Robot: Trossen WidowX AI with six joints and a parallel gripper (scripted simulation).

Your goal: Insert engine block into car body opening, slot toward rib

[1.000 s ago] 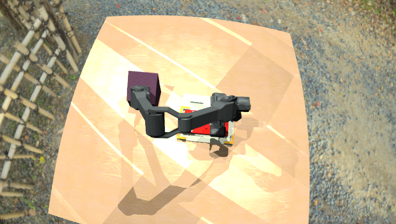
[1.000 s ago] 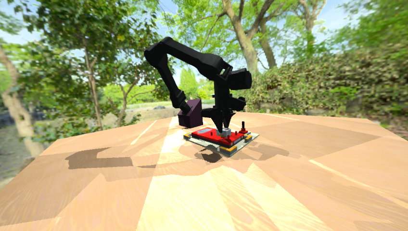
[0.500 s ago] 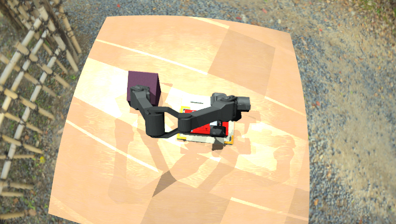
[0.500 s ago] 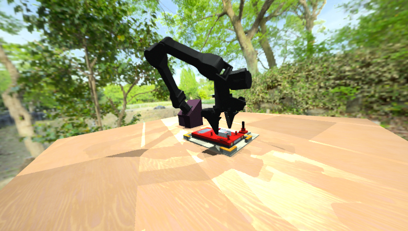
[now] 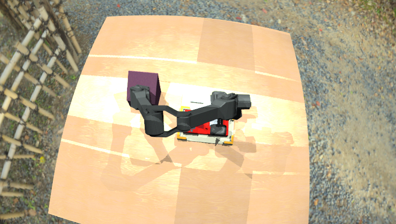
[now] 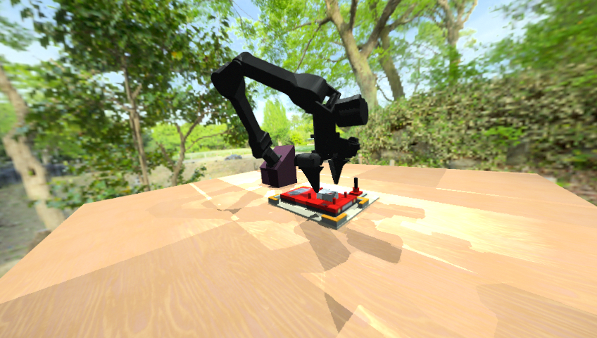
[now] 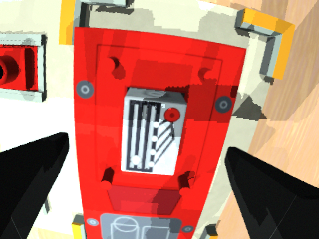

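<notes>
The grey engine block lies 30 mm below my gripper tip. From my gripper tip the other things lie so: black upright peg (20 mm ahead, 110 mm to the left, 20 mm below).
</notes>
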